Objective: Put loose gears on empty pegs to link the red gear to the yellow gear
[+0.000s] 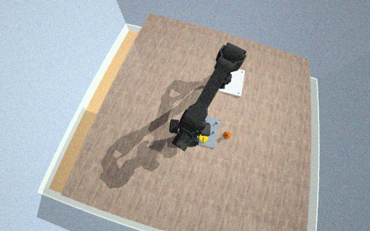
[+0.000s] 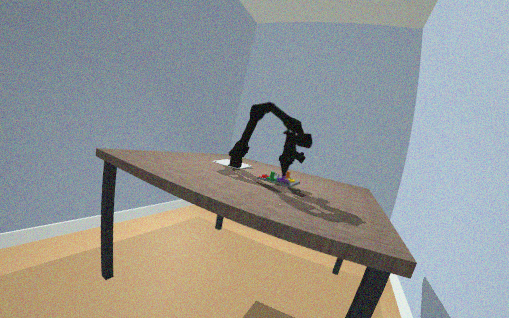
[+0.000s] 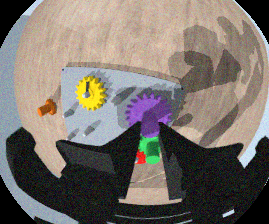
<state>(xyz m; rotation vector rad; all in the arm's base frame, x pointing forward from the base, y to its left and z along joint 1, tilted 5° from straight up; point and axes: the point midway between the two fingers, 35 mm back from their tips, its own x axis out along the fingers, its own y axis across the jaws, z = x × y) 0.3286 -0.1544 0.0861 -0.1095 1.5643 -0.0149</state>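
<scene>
My gripper tip is 10 mm above the purple gear. The rest, counted from my gripper tip: green gear (50 mm behind, 20 mm below, 10 mm to the right); red gear (90 mm behind, 30 mm below, 10 mm to the left); yellow gear (90 mm to the left, 20 mm below, 20 mm ahead).
</scene>
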